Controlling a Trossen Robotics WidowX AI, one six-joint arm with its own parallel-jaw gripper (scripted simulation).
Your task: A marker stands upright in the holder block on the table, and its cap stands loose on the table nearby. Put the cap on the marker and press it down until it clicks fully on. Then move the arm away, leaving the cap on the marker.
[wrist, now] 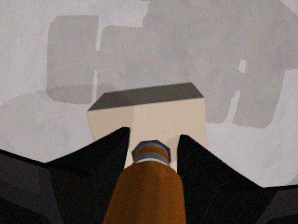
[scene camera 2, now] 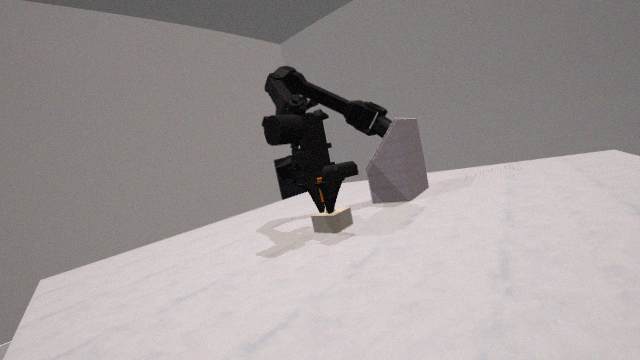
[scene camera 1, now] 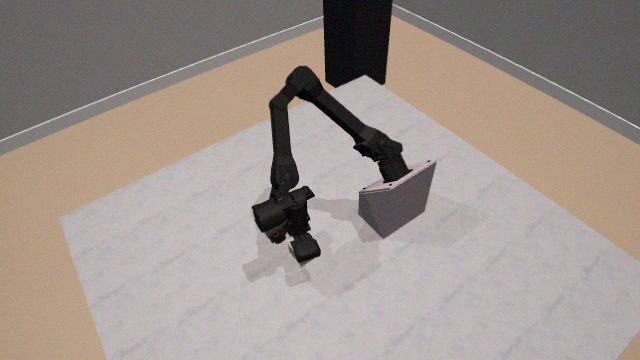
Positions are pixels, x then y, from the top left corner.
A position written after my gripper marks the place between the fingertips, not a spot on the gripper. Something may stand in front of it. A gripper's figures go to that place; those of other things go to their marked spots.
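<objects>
My gripper [wrist: 154,138] is 0.10 m from the lens. I can also see a beige holder block [wrist: 183,91], and that block is 0.11 m from the lens.
</objects>
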